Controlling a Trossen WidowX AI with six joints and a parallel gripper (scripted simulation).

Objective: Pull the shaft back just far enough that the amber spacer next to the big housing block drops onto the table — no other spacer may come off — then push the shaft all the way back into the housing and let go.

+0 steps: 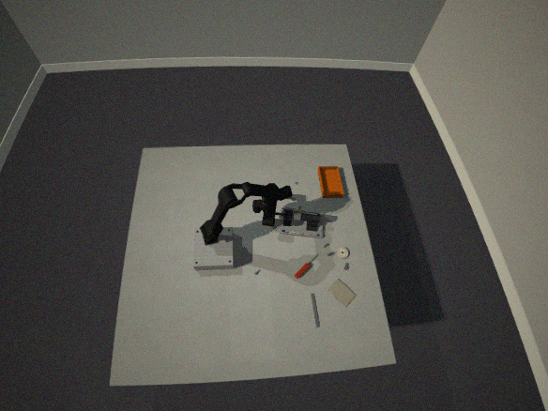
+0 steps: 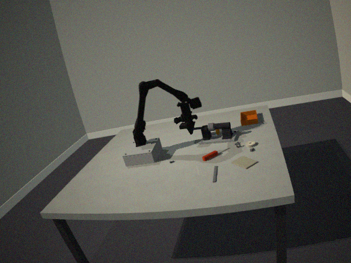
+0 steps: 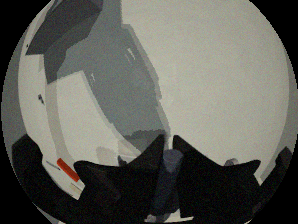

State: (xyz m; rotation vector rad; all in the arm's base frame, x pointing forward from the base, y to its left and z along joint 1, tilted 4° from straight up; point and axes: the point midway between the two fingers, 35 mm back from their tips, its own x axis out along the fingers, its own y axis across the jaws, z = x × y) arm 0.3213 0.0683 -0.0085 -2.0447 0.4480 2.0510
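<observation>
Now: the shaft 70 mm ahead of my gripper tip, 30 mm to the right of it and 30 mm above it. From my gripper tip the other things lie so: white disc 330 mm ahead, 280 mm to the right, 40 mm below; then amber spacer 170 mm ahead, 10 mm to the right, 10 mm below; then orange bin 420 mm ahead, 150 mm to the left, 40 mm below.
</observation>
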